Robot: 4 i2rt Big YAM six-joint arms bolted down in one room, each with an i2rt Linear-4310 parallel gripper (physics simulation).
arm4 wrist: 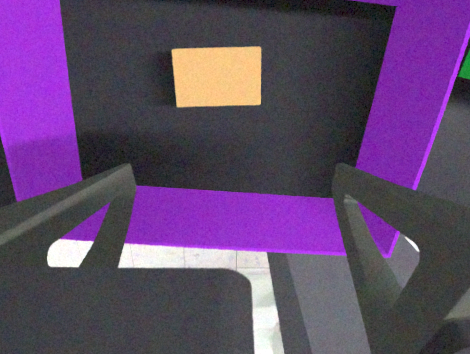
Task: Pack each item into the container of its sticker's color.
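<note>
A purple-walled container [240, 220] with a dark floor fills much of the arm4 wrist view. A plain light-orange box [217, 76] lies inside it, towards the upper middle of the view; no sticker shows on its visible face. My arm4 gripper [234, 175] is over the container's near side, its fingers wide apart and nothing between them; it is apart from the box. The grippers of arm1, arm2 and arm3 do not show.
A bit of a green thing [465, 65] shows at the right edge. A grey surface [322, 295] lies below the container in the view, beside a pale tiled floor [210, 257].
</note>
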